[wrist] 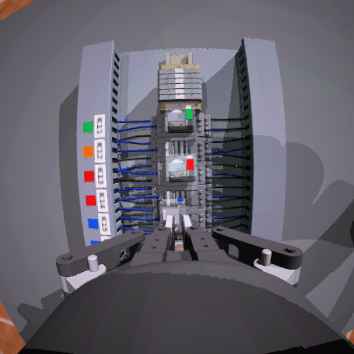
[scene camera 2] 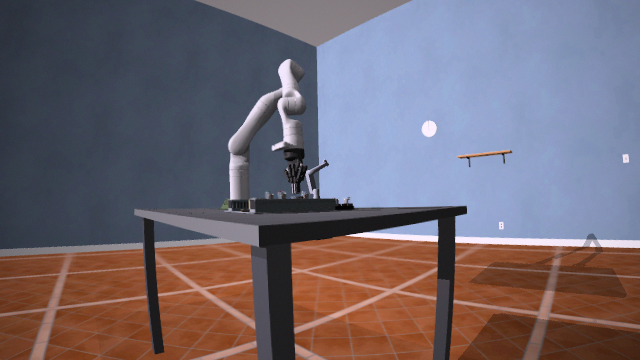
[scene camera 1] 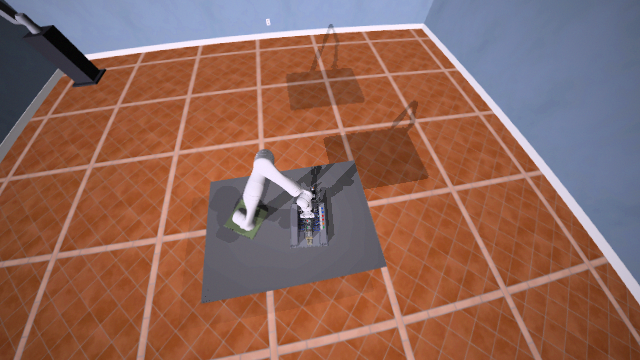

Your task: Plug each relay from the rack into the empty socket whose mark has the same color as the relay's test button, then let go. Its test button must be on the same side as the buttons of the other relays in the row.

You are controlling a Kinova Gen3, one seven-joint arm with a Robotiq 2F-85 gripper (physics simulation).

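Places are measured from the arm's base along level axes (x left, y back, z up), in centimetres.
Where they show: gripper, fingertip midpoint: (wrist: 177, 224) (scene camera 2: 296, 193).
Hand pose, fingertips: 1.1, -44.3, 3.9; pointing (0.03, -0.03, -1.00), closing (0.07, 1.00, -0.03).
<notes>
After its pixels a point has its place, as x, y, z.
In the wrist view a relay with a green button (wrist: 178, 120) {-8.8, -43.3, 4.6} sits in the row level with the green mark, and a relay with a red button (wrist: 179, 170) {-4.2, -43.6, 4.8} sits lower down. A third clear relay (wrist: 171, 214) {0.3, -44.9, 3.1} is in front of the fingertips, slightly left of the other two; a blue button (wrist: 180, 200) {-0.9, -43.9, 2.4} shows at its upper right. I cannot tell whether it is fully seated. My gripper (wrist: 177, 224) {1.1, -44.3, 3.9} (scene camera 2: 296, 192) {1.1, -44.3, 3.9} is down at the row, fingers nearly together, and no relay shows clearly held. The fingers hide the lower sockets. The relay rack (scene camera 2: 345, 206) {19.0, -51.5, -1.1} stands beyond the panel.
Colored marks (wrist: 88, 176) {-4.5, -54.1, 2.1} run along the left duct. The tall left duct (wrist: 95, 62) {-18.3, -52.4, 2.1} and right duct (wrist: 265, 100) {-11.1, -33.0, 2.1} flank the row, with blue and black wires between. Grey terminal blocks (wrist: 179, 84) {-13.4, -42.7, 2.4} stand at the top end. A green mat (scene camera 1: 255, 231) {-5.7, -4.2, -1.5} lies under the arm's base.
</notes>
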